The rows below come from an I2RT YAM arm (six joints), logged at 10 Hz.
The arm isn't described. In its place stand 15 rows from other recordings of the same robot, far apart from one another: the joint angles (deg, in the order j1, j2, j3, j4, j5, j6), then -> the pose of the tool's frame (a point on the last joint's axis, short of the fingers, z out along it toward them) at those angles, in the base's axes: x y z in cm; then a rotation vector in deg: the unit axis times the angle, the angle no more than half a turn.
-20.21, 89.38, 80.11, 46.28, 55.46, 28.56 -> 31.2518, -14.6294, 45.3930, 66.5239, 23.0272, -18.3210
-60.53, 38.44, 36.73, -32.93, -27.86, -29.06 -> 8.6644, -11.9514, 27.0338, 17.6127, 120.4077, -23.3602
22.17, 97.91, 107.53, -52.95, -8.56, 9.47 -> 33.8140, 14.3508, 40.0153, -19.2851, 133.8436, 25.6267
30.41, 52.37, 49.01, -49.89, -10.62, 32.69 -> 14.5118, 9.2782, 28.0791, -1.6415, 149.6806, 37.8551
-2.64, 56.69, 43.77, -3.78, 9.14, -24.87 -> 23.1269, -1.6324, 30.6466, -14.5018, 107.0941, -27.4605
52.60, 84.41, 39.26, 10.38, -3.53, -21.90 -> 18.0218, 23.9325, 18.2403, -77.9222, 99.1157, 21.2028
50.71, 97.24, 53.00, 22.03, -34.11, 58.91 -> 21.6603, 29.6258, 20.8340, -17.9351, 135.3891, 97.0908
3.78, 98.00, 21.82, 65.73, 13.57, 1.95 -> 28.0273, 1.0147, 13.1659, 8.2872, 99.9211, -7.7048
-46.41, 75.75, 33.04, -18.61, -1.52, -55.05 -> 15.8116, -16.4727, 15.1144, -12.4354, 157.5048, -29.9419
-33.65, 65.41, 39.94, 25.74, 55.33, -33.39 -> 19.3037, -16.3668, 30.2812, 49.2288, 92.9527, -92.3090
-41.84, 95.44, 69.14, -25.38, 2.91, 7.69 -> 26.6387, -24.0939, 23.5598, 61.1118, 129.4547, -18.0798
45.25, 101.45, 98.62, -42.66, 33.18, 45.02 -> 29.0397, 26.5269, 34.6059, 15.1123, 126.0643, 10.0665
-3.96, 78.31, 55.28, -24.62, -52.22, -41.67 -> 28.1272, 0.8734, 26.0589, -59.4310, 104.5962, 35.6413
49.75, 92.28, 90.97, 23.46, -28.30, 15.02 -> 22.9013, 29.6643, 47.1393, -47.0456, 60.4059, 72.3545
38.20, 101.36, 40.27, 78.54, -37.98, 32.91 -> 25.3901, 22.7678, 21.7473, -39.7464, 75.4904, 82.8282
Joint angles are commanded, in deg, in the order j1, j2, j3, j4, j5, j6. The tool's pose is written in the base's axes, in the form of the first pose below.
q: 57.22 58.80 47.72 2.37 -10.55 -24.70
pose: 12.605, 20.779, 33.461, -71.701, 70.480, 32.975
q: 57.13 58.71 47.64 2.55 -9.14 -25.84
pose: 12.702, 20.699, 33.477, -71.330, 70.283, 30.895
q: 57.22 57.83 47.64 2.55 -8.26 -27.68
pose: 12.534, 20.409, 33.816, -71.327, 68.725, 28.948
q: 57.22 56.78 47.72 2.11 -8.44 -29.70
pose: 12.293, 20.055, 34.181, -72.061, 66.733, 27.666
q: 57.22 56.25 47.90 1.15 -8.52 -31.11
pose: 12.160, 19.858, 34.311, -73.014, 65.922, 26.671
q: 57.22 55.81 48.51 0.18 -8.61 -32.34
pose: 12.039, 19.680, 34.672, -73.648, 64.970, 25.840
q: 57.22 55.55 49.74 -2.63 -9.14 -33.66
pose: 11.892, 19.512, 35.007, -75.511, 64.757, 25.241
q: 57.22 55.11 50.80 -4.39 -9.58 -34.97
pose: 11.719, 19.293, 35.496, -76.588, 63.788, 24.644
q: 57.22 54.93 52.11 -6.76 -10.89 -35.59
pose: 11.530, 19.147, 35.931, -78.177, 63.279, 25.289
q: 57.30 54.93 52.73 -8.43 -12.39 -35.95
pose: 11.369, 19.123, 36.006, -79.874, 62.919, 26.368
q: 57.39 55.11 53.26 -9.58 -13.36 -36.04
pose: 11.286, 19.167, 36.058, -80.995, 62.854, 27.210
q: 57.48 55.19 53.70 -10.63 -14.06 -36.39
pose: 11.199, 19.174, 36.108, -82.028, 62.657, 27.641
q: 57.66 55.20 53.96 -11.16 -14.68 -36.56
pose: 11.086, 19.195, 36.168, -82.704, 62.270, 28.199
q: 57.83 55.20 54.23 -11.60 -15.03 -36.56
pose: 10.990, 19.207, 36.254, -83.088, 62.087, 28.632
